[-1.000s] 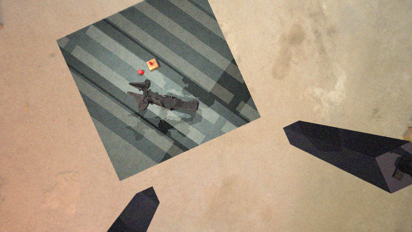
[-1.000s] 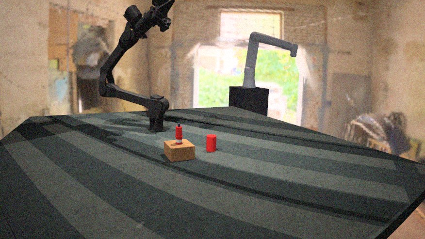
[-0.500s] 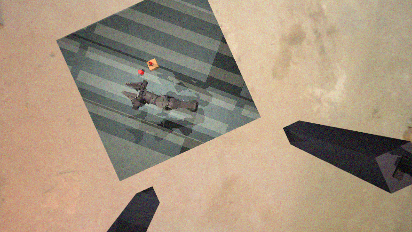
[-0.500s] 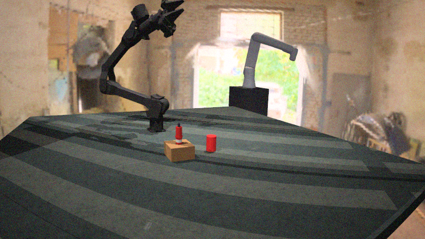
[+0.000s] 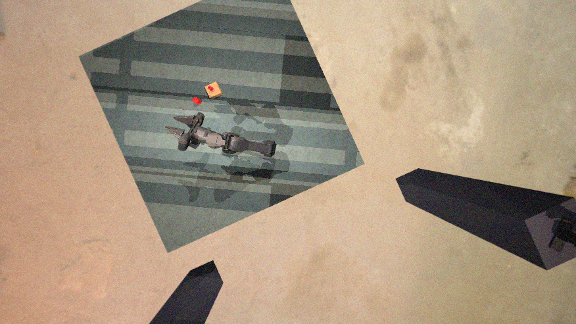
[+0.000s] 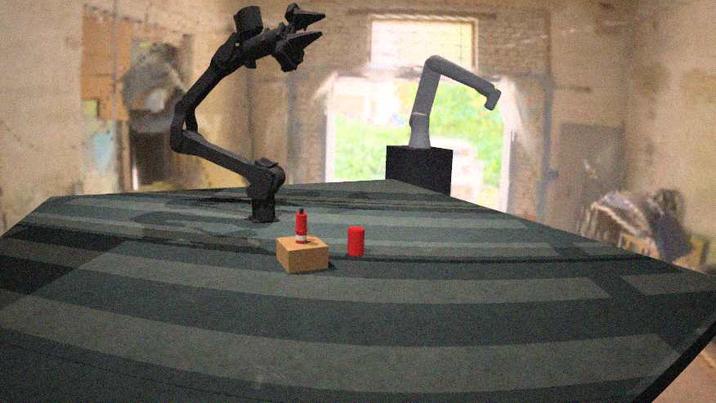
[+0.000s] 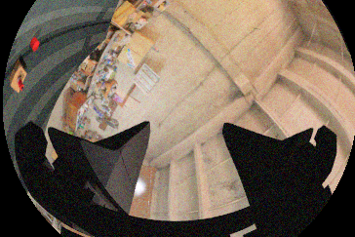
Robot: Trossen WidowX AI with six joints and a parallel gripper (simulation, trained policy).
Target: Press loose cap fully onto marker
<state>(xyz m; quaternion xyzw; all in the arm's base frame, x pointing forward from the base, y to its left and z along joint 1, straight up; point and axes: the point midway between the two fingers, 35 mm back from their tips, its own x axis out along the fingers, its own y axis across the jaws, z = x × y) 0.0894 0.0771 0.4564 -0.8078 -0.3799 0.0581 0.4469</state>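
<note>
My gripper tip is now 44 cm above the red cap and 19 cm short of it. Also, from my gripper tip: holder block: 45 cm below, 20 cm ahead, 11 cm to the right; then red marker: 39 cm below, 20 cm ahead, 11 cm to the right.
</note>
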